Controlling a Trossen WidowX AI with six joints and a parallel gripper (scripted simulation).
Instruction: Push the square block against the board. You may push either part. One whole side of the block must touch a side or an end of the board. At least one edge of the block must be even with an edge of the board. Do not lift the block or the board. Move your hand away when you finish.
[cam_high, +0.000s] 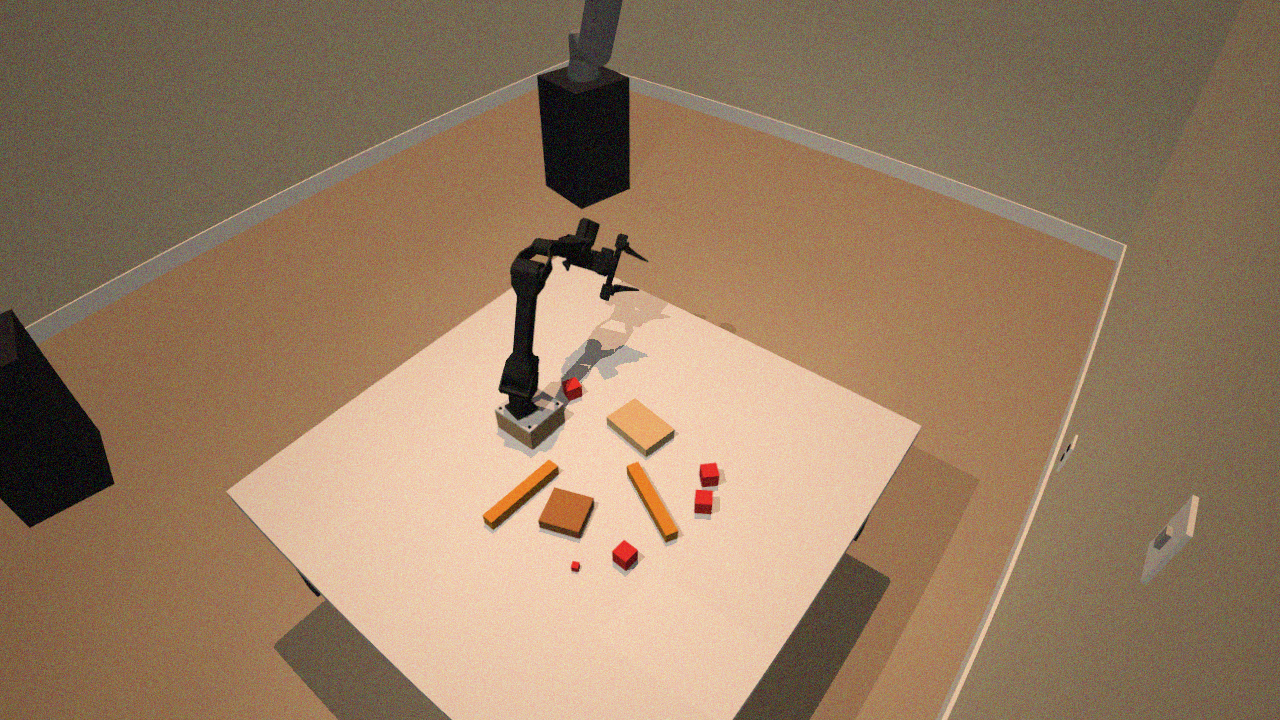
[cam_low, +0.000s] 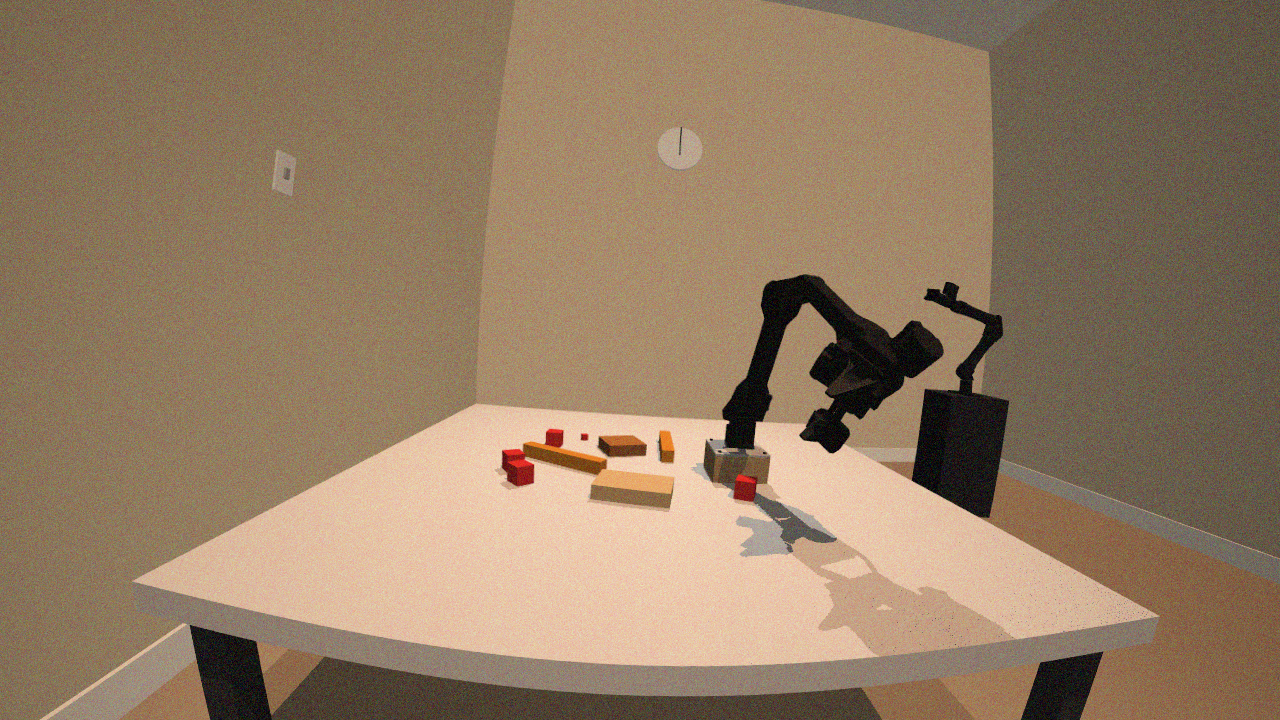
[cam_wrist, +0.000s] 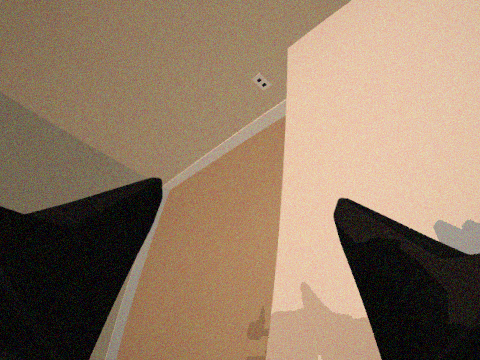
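My gripper tip is now 550 mm to the left of the square block, 370 mm short of it and 210 mm above it. Also, from my gripper tip: flat tan block 270 mm ahead, 240 mm to the right, 210 mm below.
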